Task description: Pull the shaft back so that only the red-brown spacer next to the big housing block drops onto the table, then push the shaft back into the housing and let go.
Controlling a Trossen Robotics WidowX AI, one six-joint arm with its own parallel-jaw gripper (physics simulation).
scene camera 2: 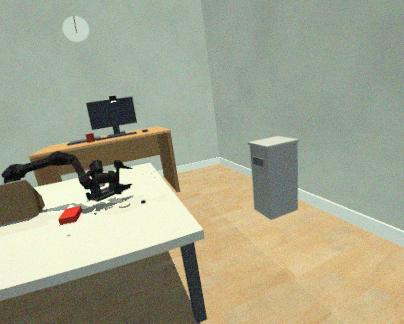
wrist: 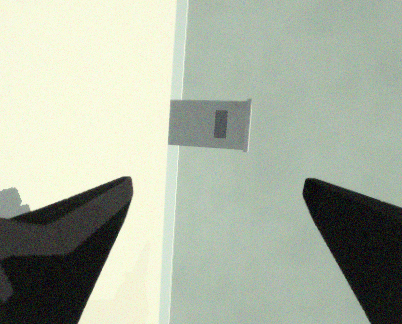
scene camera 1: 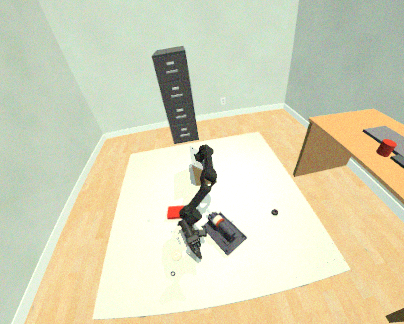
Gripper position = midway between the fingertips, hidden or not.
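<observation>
I'm holding nothing with my gripper [wrist: 218, 185], and it's open. There's also a dark housing assembly [scene camera 1: 228, 237] here.
</observation>
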